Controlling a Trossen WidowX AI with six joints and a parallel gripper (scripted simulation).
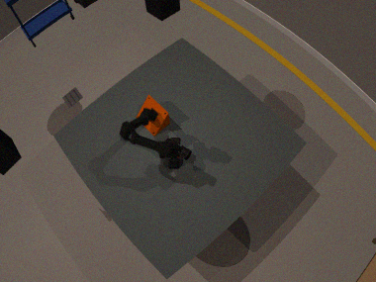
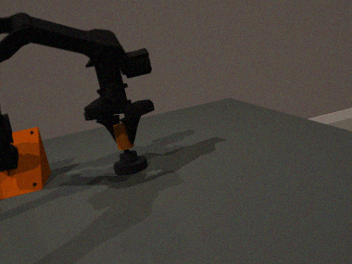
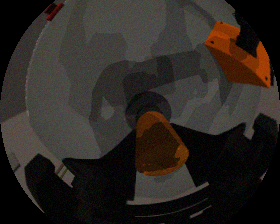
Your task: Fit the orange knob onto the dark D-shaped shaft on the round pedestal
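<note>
The knob lies 2 cm above my gripper tip. Round my gripper tip: dark pedestal (4 cm below).
</note>
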